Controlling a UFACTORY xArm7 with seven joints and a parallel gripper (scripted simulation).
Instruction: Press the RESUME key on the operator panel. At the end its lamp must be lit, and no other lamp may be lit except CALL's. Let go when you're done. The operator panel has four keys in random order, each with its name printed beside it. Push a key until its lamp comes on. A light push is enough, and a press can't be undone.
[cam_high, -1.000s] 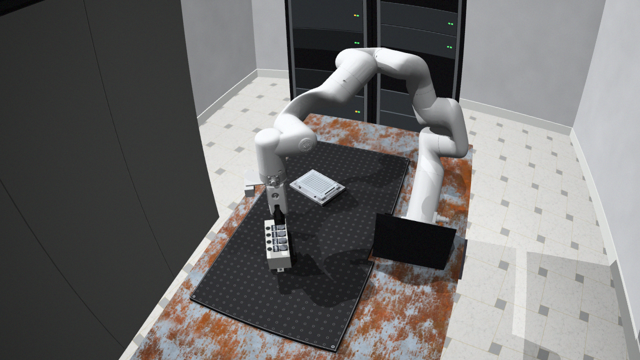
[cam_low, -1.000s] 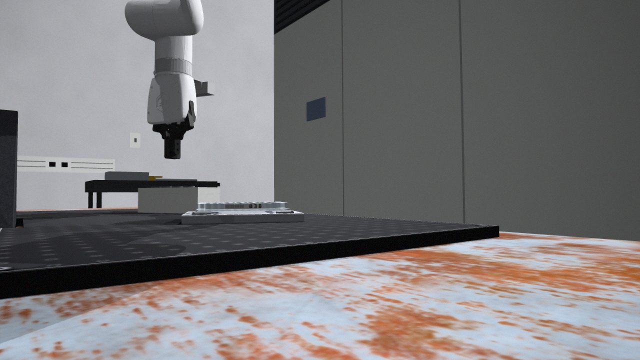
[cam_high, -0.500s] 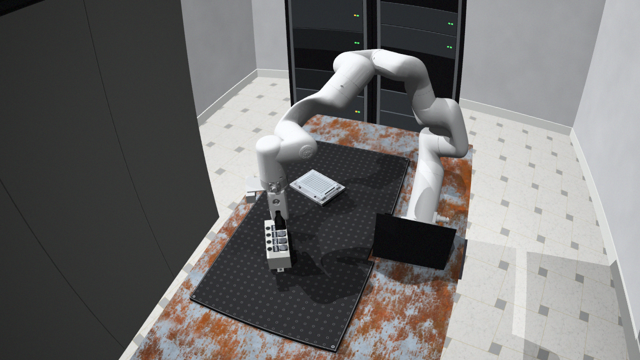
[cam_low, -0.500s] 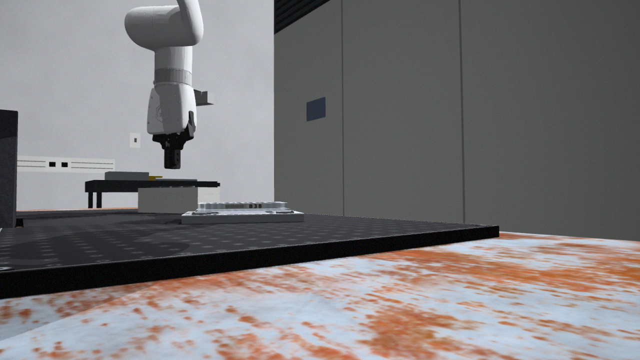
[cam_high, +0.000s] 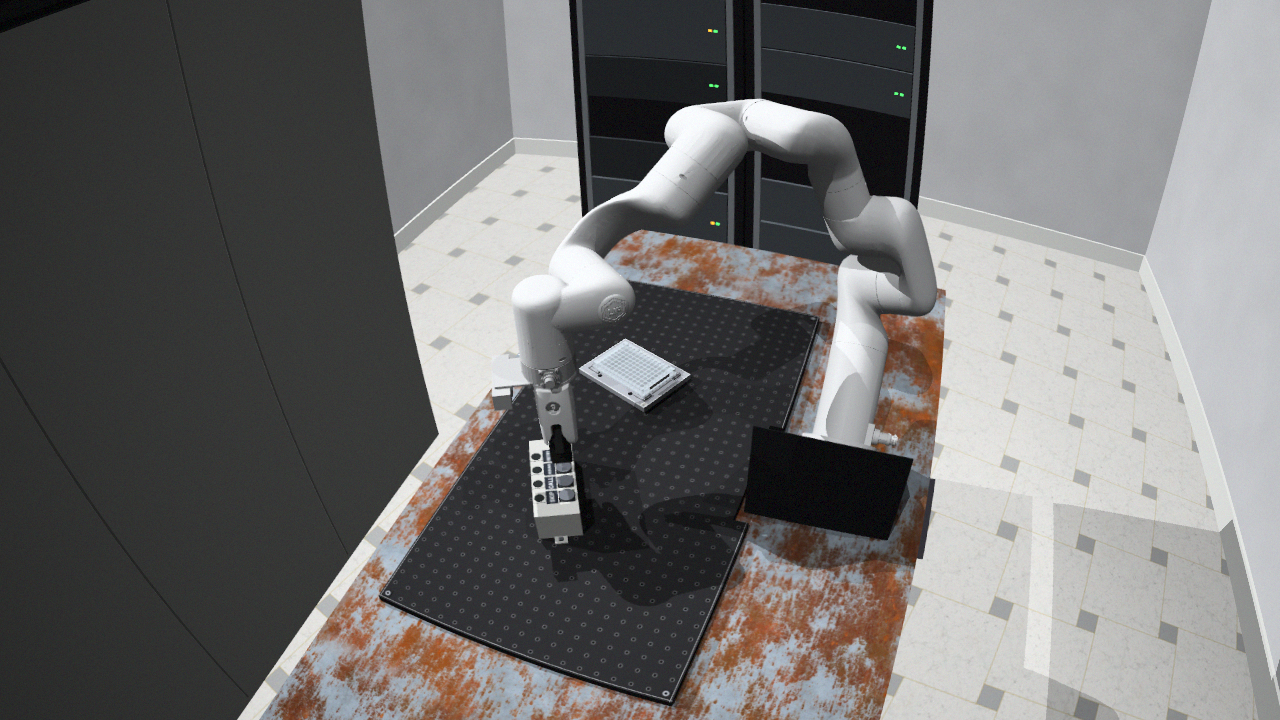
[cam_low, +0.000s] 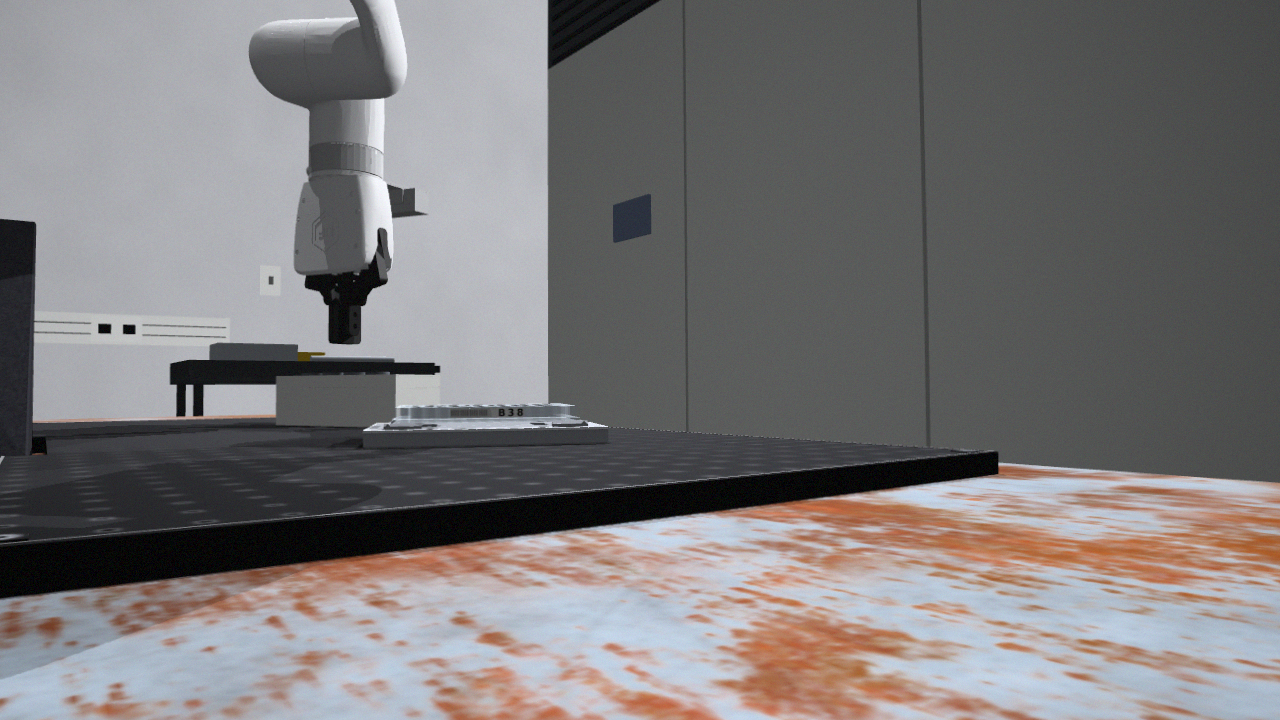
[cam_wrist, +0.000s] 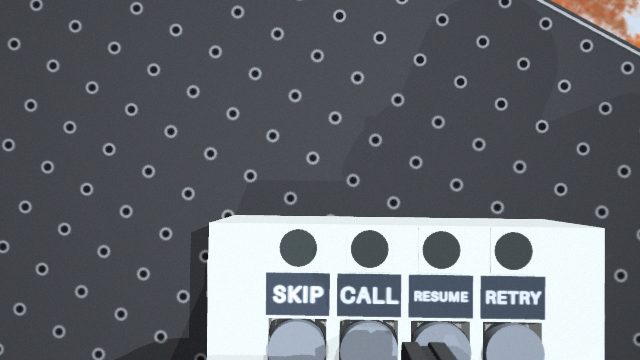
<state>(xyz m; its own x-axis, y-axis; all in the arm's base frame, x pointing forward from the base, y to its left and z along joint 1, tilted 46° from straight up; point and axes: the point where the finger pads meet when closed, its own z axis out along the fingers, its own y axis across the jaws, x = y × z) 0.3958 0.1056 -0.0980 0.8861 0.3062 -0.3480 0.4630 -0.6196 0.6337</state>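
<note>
The white operator panel lies 7 cm below my hand. Also, from my hand: white well plate 31 cm to the right, 9 cm below.
</note>
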